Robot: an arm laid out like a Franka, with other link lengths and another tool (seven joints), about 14 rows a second.
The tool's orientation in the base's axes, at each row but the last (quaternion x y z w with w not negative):
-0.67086, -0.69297, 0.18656, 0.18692
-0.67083, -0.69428, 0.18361, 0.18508
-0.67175, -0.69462, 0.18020, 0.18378
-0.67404, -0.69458, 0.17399, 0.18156
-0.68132, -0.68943, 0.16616, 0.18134
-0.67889, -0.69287, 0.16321, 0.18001
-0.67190, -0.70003, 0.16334, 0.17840
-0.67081, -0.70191, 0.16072, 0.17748
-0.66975, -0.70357, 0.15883, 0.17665
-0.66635, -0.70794, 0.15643, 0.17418
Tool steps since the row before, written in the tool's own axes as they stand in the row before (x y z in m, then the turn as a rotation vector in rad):
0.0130, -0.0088, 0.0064, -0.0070, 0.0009, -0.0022
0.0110, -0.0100, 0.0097, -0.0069, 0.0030, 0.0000
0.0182, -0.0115, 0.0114, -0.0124, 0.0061, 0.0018
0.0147, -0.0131, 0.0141, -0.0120, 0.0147, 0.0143
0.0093, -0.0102, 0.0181, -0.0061, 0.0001, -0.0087
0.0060, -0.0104, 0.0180, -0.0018, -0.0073, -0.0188
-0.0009, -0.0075, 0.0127, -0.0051, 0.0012, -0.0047
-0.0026, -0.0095, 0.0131, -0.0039, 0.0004, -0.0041
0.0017, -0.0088, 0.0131, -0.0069, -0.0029, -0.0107
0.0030, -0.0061, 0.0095, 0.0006, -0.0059, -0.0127
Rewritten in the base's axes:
-0.0112, 0.0127, -0.0009, 0.0021, -0.0070, 0.0014
-0.0139, 0.0106, -0.0032, 0.0028, -0.0068, -0.0016
-0.0162, 0.0178, -0.0039, 0.0048, -0.0122, -0.0048
-0.0187, 0.0143, -0.0057, 0.0062, -0.0115, -0.0199
-0.0176, 0.0095, -0.0108, 0.0043, -0.0063, 0.0075
-0.0177, 0.0061, -0.0108, 0.0024, -0.0023, 0.0200
-0.0125, -0.0011, -0.0077, 0.0034, -0.0051, 0.0034
-0.0144, -0.0029, -0.0073, 0.0024, -0.0039, 0.0033
-0.0139, 0.0014, -0.0075, 0.0026, -0.0072, 0.0106
-0.0099, 0.0027, -0.0056, 0.0005, 0.0001, 0.0140

